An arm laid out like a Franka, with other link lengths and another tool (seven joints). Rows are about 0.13 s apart.
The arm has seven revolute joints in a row. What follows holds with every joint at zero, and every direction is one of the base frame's.
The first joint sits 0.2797 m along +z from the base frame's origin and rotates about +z.
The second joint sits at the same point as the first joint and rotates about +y.
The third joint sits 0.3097 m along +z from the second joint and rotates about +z.
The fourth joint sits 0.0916 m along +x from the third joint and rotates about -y.
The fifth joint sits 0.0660 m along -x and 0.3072 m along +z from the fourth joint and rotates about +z.
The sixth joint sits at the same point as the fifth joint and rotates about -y.
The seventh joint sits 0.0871 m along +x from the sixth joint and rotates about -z.
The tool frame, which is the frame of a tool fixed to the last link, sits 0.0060 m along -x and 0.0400 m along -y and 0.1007 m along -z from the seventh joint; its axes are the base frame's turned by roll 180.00, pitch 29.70 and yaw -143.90 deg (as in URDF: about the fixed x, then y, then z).
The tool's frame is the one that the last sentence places.
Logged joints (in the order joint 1, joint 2, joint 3, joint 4, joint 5, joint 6, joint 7), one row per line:
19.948 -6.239 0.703 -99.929 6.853 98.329 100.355
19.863 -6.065 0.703 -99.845 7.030 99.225 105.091
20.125 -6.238 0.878 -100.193 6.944 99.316 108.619
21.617 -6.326 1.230 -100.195 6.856 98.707 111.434
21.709 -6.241 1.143 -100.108 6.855 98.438 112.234
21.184 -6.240 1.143 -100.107 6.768 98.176 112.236
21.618 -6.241 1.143 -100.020 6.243 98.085 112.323
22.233 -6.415 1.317 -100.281 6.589 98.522 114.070
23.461 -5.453 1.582 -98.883 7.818 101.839 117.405
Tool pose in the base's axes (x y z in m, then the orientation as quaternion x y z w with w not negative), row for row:
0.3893 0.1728 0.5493 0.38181 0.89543 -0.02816 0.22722
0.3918 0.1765 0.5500 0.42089 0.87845 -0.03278 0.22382
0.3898 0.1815 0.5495 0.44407 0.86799 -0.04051 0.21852
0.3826 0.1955 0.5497 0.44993 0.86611 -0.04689 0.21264
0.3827 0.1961 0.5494 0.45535 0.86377 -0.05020 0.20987
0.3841 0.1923 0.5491 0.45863 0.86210 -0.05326 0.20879
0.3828 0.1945 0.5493 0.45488 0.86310 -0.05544 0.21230
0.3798 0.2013 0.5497 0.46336 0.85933 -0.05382 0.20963
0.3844 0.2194 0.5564 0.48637 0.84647 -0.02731 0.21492
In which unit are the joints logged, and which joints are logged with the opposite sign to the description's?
The joints are logged in degrees. Opposite sign: none.
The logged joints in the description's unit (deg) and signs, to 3 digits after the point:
19.948 -6.239 0.703 -99.929 6.853 98.329 100.355
19.863 -6.065 0.703 -99.845 7.030 99.225 105.091
20.125 -6.238 0.878 -100.193 6.944 99.316 108.619
21.617 -6.326 1.230 -100.195 6.856 98.707 111.434
21.709 -6.241 1.143 -100.108 6.855 98.438 112.234
21.184 -6.240 1.143 -100.107 6.768 98.176 112.236
21.618 -6.241 1.143 -100.020 6.243 98.085 112.323
22.233 -6.415 1.317 -100.281 6.589 98.522 114.070
23.461 -5.453 1.582 -98.883 7.818 101.839 117.405

